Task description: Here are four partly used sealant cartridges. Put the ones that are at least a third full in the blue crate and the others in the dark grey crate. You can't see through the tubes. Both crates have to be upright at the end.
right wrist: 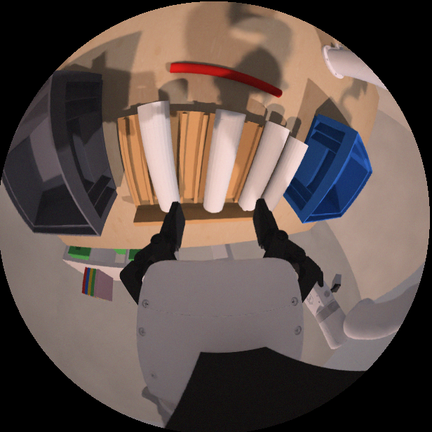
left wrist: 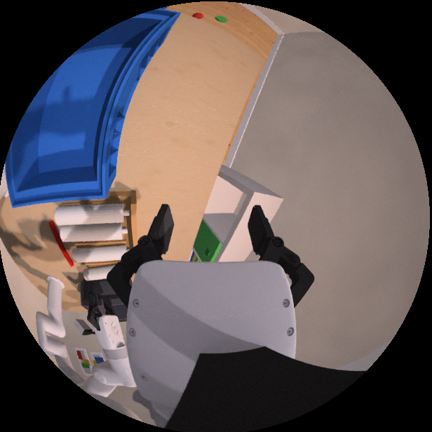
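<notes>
Four white cartridges lie side by side on a wooden rack [right wrist: 195,215] [left wrist: 132,215]: one [right wrist: 160,155] nearest the dark grey crate, one [right wrist: 224,160] in the middle, and two [right wrist: 265,165] [right wrist: 286,172] close together nearest the blue crate. Their contents are hidden. The blue crate [left wrist: 103,150] [right wrist: 325,182] stands upright with its inside showing in the left wrist view. The dark grey crate [right wrist: 67,170] [left wrist: 92,292] stands at the rack's other side. My left gripper [left wrist: 210,214] is open and empty, beside the rack and blue crate. My right gripper [right wrist: 218,209] is open and empty, near the cartridges' ends.
A red bar [left wrist: 61,243] [right wrist: 225,73] lies on the table beyond the cartridges. A red button [left wrist: 198,15] and a green button [left wrist: 221,19] are at the table's far end. A pale shelf unit with green bins [left wrist: 206,242] [right wrist: 80,251] stands beyond the table edge.
</notes>
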